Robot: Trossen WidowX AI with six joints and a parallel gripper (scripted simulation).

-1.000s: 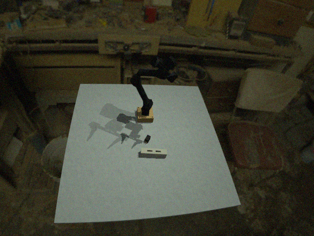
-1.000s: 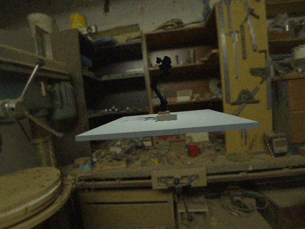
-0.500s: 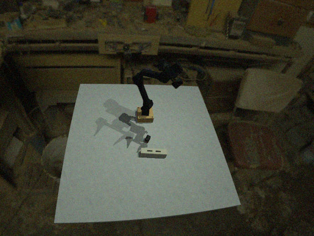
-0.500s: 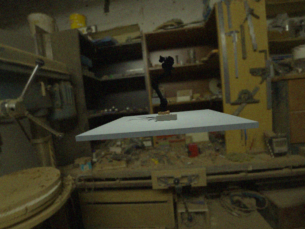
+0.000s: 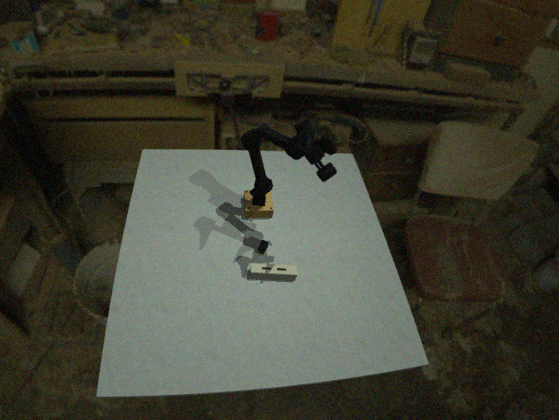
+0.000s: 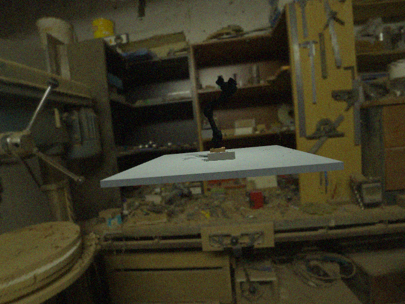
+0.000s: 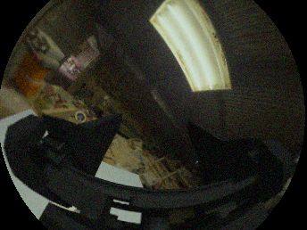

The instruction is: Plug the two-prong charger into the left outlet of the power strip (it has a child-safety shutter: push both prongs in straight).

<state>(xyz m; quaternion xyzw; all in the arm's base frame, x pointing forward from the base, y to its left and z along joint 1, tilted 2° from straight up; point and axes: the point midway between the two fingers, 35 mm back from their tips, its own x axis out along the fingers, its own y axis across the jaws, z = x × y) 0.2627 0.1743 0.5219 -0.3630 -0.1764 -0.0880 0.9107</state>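
The two-prong charger is 58 cm below my gripper tip, 12 cm to the right of it and 3 cm behind it.
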